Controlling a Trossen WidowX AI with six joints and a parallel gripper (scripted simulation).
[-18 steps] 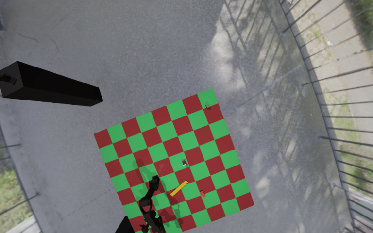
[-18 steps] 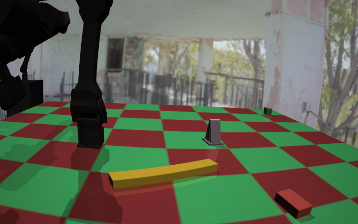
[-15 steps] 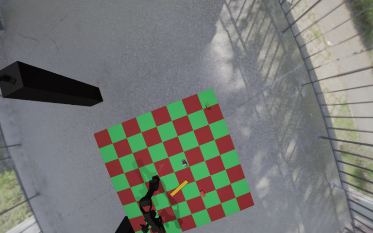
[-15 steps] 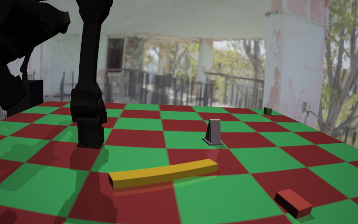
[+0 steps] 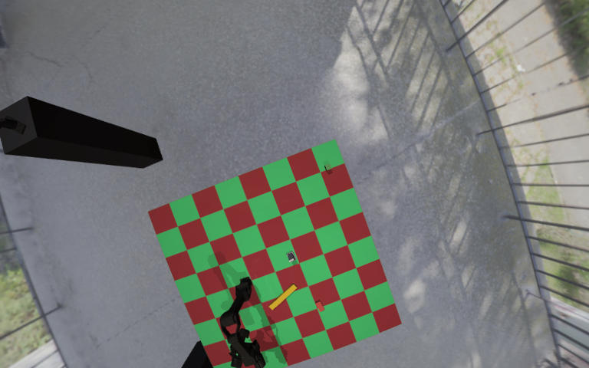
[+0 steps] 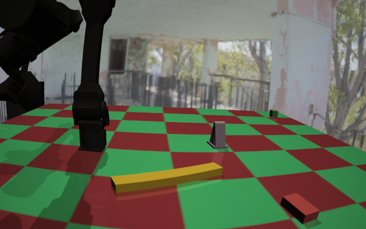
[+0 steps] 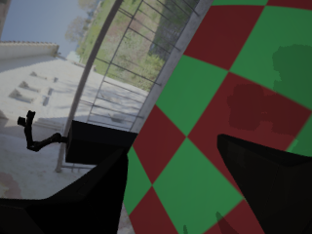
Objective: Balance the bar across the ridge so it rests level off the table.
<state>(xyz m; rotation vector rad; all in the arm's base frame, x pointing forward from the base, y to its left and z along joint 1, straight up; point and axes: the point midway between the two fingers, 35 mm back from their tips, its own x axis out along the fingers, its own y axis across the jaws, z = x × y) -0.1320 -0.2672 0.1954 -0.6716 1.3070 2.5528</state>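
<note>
My gripper tip is 35 cm short of the yellow bar, 17 cm above it and 10 cm to the right of it. From my gripper tip the other things lie so: red block (55 cm ahead, 17 cm below, 4 cm to the right); small green block (90 cm ahead, 77 cm to the left, 16 cm below).
</note>
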